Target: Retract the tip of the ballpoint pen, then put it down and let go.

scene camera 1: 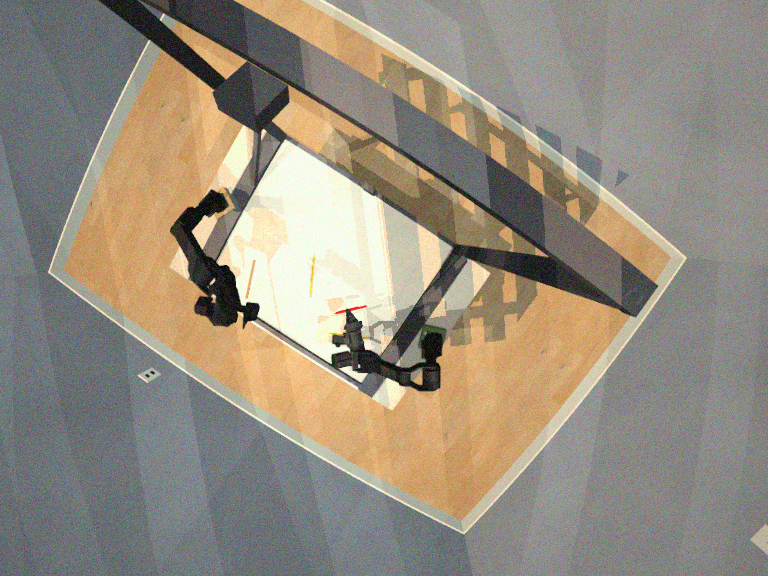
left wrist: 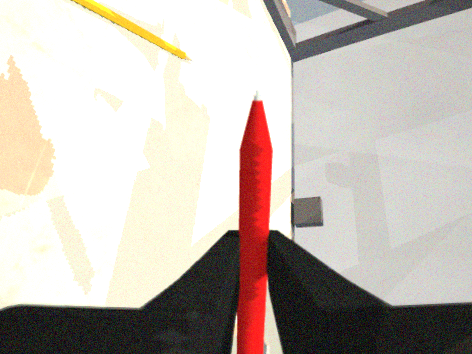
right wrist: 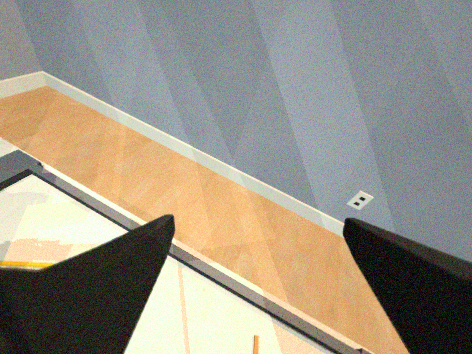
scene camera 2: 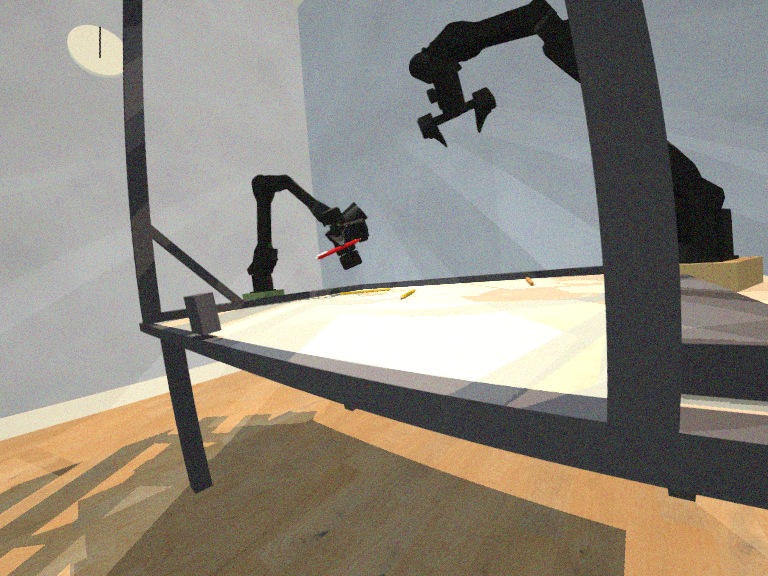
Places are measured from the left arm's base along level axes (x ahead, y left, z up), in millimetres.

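Pixels of known places: left gripper, fingertip midpoint: [scene camera 1: 347, 309] [left wrist: 252, 241] [scene camera 2: 343, 247]; right gripper, fingertip midpoint: [scene camera 1: 229, 326] [right wrist: 258, 224] [scene camera 2: 462, 139]; left arm's base, link origin: [scene camera 1: 432, 339] [scene camera 2: 263, 291]; right arm's base, link origin: [scene camera 1: 219, 203] [scene camera 2: 699, 261].
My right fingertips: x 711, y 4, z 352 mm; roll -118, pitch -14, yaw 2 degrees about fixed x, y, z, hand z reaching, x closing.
Note:
For each thing: its top centre in the pictures, then the offset to it from my right fingertips. Level surfaces: height alone.
- yellow pencil, top centre: [left wrist: 135, 24] [scene camera 2: 408, 291] [scene camera 1: 311, 275] 382 mm down, 153 mm back, 156 mm right
- orange stick, top centre: [scene camera 2: 529, 279] [scene camera 1: 249, 279] 383 mm down, 118 mm ahead, 79 mm right
- white table, surface height: 390 mm down
- thin yellow item, top centre: [scene camera 2: 362, 290] 383 mm down, 368 mm back, 69 mm left
A red ballpoint pen [scene camera 1: 356, 308] [scene camera 2: 338, 248] [left wrist: 255, 200] is held above the table. In the left wrist view a short pale tip sticks out of its tapered end, which points away from the fingers; its other end is hidden below the view. My left gripper [scene camera 2: 344, 245] [left wrist: 252, 241] is shut on the pen's barrel. My right gripper [scene camera 2: 462, 138] [right wrist: 258, 224] is open and empty, high up and well apart from the pen.
A yellow pencil [scene camera 1: 312, 275] [scene camera 2: 407, 293] and an orange stick [scene camera 1: 250, 279] [scene camera 2: 529, 281] [right wrist: 256, 345] lie on the white table [scene camera 2: 446, 347]. Another thin yellow item [scene camera 2: 366, 291] lies near the left arm. A dark frame post [scene camera 2: 632, 217] stands at the table's edge.

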